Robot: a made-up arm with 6 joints.
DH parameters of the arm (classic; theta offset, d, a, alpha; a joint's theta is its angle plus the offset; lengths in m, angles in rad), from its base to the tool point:
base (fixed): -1.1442 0 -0.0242 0
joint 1: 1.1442 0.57 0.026 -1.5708
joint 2: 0.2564 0 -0.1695 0
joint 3: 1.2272 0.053 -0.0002 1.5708
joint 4: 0 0.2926 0.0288 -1.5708
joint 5: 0 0.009 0.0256 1.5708
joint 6: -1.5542 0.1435 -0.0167 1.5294
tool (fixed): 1.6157 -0.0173 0 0
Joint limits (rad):
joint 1: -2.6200..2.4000
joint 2: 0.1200..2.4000
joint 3: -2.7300..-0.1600
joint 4: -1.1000..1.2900
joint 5: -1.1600..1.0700
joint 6: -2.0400..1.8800
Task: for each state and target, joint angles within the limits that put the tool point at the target. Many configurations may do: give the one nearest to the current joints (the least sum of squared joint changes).
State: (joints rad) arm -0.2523 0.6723 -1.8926 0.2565 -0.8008 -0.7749
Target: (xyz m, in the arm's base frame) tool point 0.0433 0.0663 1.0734
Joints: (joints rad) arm -0.1601 0.4513 -1.4322 0.1804 -0.9498 -0.7494
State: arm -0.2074 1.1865 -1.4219 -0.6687 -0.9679 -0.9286
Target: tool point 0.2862 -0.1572 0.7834
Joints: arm -0.8361 0.7618 -0.6766 -0.5499 -1.1600 -0.9869
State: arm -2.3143 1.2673 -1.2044 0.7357 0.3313 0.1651
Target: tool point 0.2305 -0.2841 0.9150
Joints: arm -1.3659 1.0640 -1.5548 0.9677 0.4480 0.1705
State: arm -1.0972 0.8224 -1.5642 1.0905 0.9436 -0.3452
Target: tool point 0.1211 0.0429 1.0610
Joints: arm -1.1760 0.4520 -1.9265 0.4125 0.6110 -0.4319
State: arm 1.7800 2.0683 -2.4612 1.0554 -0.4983 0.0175
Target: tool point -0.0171 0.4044 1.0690
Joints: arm 1.4041 1.8676 -2.6716 1.0757 -0.4455 -0.0111
